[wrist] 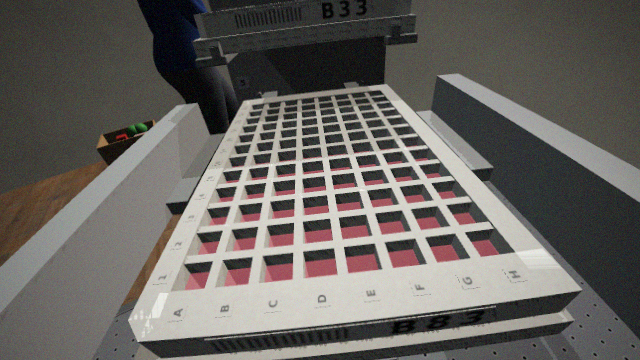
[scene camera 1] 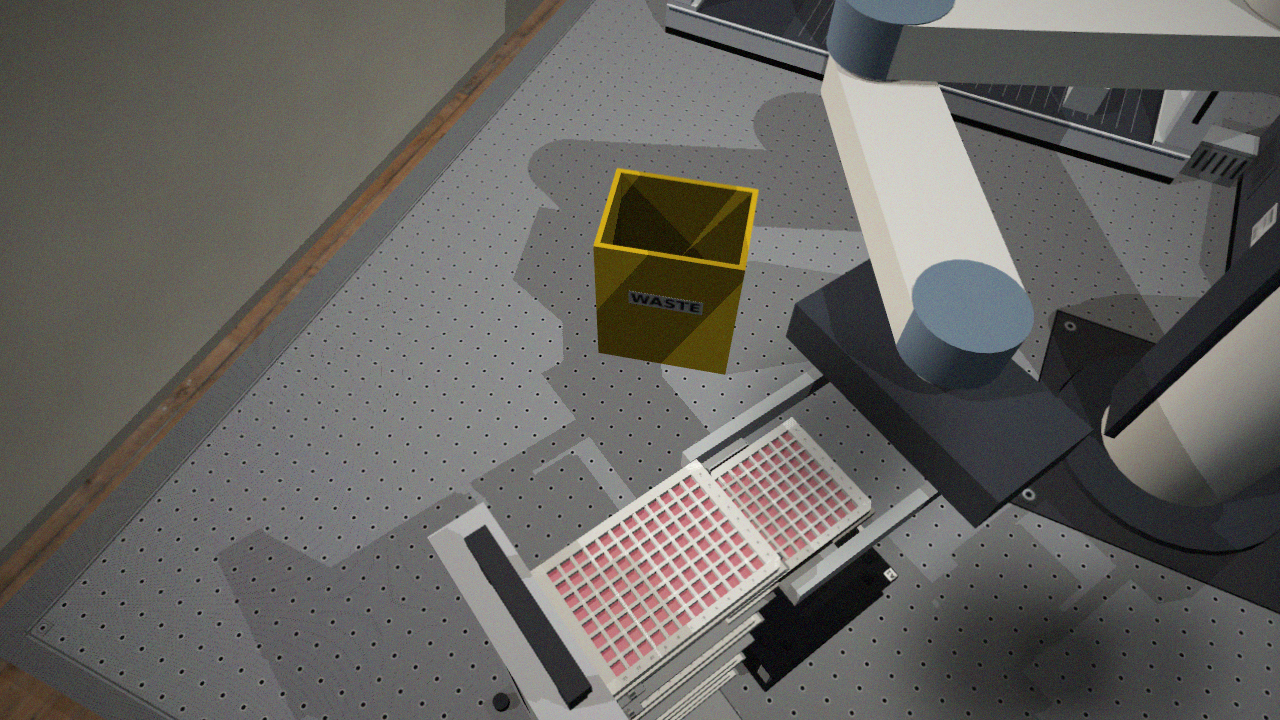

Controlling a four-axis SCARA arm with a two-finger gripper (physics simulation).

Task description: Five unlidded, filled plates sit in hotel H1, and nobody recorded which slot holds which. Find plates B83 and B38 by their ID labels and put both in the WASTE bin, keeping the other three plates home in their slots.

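Seen in the pictures: gripper, fingertip midpoint: [wrist: 318, 111] [scene camera 1: 736, 526]; arm's base at its link origin: [scene camera 1: 1161, 453].
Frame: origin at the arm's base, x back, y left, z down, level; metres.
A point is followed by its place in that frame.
Note:
Plate B83 [scene camera 1: 792, 490] @[z -0.356, x -0.367, y 0.417 m] [wrist: 320, 190] @[z -0.353, x -0.367, y 0.422 m], white with pink-filled wells, is level between the fingers of my gripper [scene camera 1: 742, 522] @[z -0.361, x -0.391, y 0.459 m] [wrist: 318, 111] @[z -0.361, x -0.391, y 0.459 m], which is shut on its long sides. Its B83 label faces the wrist camera. It is drawn partly out of hotel H1 [scene camera 1: 467, 530] @[z -0.444, x -0.514, y 0.561 m] [wrist: 310, 67] @[z -0.350, x -0.452, y 0.576 m], below the top plate's level. A filled top plate [scene camera 1: 662, 573] @[z -0.401, x -0.416, y 0.522 m] sits in the hotel, with edges of more plates below it. Plate B33 [wrist: 300, 31] @[z -0.391, x -0.389, y 0.465 m] shows higher up in the wrist view. A B38 label does not show. The yellow WASTE bin [scene camera 1: 622, 331] @[z -0.068, x -0.620, y 0.168 m] stands upright behind the hotel.
The robot's base [scene camera 1: 1190, 447] @[z -0.117, x -0.025, y 0.071 m] stands at the right. A grey-edged unit [scene camera 1: 760, 46] @[z -0.040, x -0.683, y -0.450 m] lies at the back right, under the arm. The table's wooden edge [scene camera 1: 286, 282] runs along the left. A person [wrist: 175, 45] and an open box [wrist: 117, 147] show beyond the hotel.

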